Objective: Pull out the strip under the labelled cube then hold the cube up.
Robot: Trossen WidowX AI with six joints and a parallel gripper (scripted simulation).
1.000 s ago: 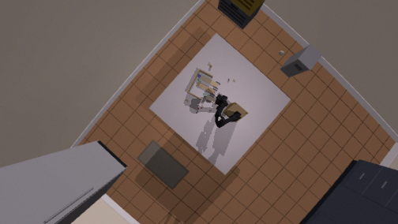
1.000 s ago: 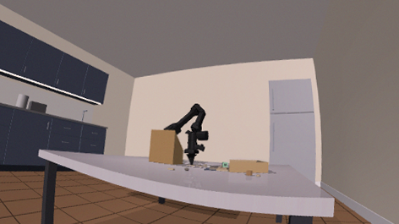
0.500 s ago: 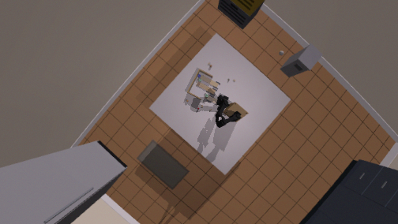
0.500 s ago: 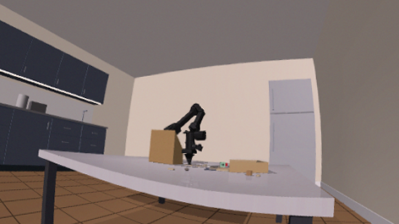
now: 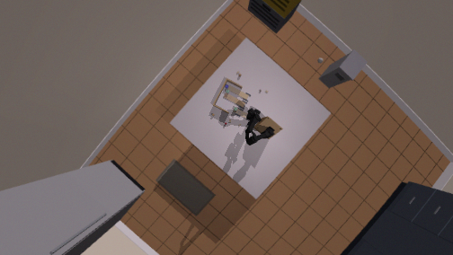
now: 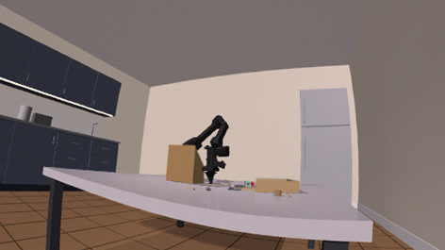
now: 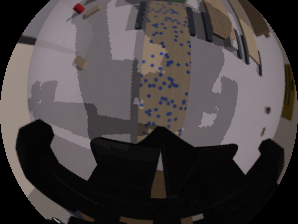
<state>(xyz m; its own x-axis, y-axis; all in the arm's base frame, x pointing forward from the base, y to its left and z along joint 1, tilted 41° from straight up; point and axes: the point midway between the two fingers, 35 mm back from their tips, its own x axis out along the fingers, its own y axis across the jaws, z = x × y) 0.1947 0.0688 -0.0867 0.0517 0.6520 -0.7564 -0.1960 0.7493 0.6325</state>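
Now: gripper tip 10 cm short of the narrow pale strip and 2 cm to the right of it. The rest, counted from my gripper tip: small red block 22 cm to the left, 19 cm ahead, 1 cm above; then tan gridded strip 28 cm ahead, 4 cm to the right.
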